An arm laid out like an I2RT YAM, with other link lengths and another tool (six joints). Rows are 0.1 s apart.
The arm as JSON. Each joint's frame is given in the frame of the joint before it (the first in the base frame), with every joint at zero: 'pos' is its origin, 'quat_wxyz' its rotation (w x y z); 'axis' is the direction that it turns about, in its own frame. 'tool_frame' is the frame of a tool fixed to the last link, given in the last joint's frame.
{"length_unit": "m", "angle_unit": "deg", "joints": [
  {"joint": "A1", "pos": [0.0, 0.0, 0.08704], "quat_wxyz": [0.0, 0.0, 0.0, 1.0], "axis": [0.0, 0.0, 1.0]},
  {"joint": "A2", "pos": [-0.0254, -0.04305, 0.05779], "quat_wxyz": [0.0, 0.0, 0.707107, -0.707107], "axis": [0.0, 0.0, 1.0]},
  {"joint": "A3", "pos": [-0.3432, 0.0, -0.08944], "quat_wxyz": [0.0, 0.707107, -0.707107, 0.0], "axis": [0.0, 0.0, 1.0]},
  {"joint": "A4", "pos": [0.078, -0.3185, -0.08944], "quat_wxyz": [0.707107, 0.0, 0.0, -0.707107], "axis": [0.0, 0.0, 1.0]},
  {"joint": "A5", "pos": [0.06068, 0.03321, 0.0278], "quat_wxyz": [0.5, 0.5, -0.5, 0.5], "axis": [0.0, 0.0, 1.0]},
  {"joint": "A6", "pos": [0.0, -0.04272, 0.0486], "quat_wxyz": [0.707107, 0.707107, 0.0, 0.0], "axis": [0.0, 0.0, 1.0]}
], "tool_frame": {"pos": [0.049, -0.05, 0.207], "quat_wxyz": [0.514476, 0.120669, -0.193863, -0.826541]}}
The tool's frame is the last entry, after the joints.
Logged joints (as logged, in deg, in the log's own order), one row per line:
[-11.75, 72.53, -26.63, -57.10, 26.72, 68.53]
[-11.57, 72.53, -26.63, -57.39, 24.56, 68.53]
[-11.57, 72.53, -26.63, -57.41, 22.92, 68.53]
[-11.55, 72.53, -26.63, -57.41, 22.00, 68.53]
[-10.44, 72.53, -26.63, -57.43, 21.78, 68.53]
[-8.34, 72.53, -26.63, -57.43, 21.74, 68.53]
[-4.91, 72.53, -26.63, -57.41, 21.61, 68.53]
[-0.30, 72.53, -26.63, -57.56, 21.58, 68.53]
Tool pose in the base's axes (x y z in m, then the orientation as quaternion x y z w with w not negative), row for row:
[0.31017, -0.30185, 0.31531, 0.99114, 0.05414, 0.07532, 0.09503]
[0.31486, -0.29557, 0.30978, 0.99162, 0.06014, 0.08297, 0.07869]
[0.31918, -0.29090, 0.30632, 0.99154, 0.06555, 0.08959, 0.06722]
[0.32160, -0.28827, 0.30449, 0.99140, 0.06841, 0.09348, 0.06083]
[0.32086, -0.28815, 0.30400, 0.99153, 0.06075, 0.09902, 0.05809]
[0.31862, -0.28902, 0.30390, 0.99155, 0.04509, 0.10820, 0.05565]
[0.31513, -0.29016, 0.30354, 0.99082, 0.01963, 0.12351, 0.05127]
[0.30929, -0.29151, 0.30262, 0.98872, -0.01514, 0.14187, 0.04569]
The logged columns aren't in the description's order. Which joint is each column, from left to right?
Columns, left to right: A6, A2, A1, A4, A5, A3.
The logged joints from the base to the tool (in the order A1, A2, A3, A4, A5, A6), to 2 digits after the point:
[-26.63, 72.53, 68.53, -57.10, 26.72, -11.75]
[-26.63, 72.53, 68.53, -57.39, 24.56, -11.57]
[-26.63, 72.53, 68.53, -57.41, 22.92, -11.57]
[-26.63, 72.53, 68.53, -57.41, 22.00, -11.55]
[-26.63, 72.53, 68.53, -57.43, 21.78, -10.44]
[-26.63, 72.53, 68.53, -57.43, 21.74, -8.34]
[-26.63, 72.53, 68.53, -57.41, 21.61, -4.91]
[-26.63, 72.53, 68.53, -57.56, 21.58, -0.30]

